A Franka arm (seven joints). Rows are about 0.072 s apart.
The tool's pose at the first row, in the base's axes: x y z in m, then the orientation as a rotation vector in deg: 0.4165 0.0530 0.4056 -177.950 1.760 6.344
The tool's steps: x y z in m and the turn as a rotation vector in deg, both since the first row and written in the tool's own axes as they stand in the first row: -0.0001 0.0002 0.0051 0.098 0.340 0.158; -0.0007 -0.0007 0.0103 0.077 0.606 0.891; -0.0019 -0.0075 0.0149 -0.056 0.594 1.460; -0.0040 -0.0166 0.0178 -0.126 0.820 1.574; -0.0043 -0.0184 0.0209 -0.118 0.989 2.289; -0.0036 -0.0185 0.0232 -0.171 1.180 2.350; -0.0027 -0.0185 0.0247 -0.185 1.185 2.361; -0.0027 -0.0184 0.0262 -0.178 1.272 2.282; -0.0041 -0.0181 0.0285 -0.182 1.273 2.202; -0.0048 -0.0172 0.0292 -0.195 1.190 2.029
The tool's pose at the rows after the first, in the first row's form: 0.4160 0.0530 0.4005 -177.876 2.019 5.816; 0.4151 0.0541 0.3954 -177.922 3.163 5.424; 0.4137 0.0610 0.3911 -178.056 4.042 5.463; 0.4116 0.0703 0.3887 -178.139 4.223 5.118; 0.4111 0.0722 0.3857 -178.135 5.339 4.874; 0.4117 0.0723 0.3833 -178.197 5.438 4.581; 0.4124 0.0724 0.3818 -178.211 5.455 4.574; 0.4123 0.0723 0.3803 -178.209 5.334 4.436; 0.4108 0.0721 0.3781 -178.214 5.210 4.433; 0.4100 0.0713 0.3774 -178.224 4.938 4.558
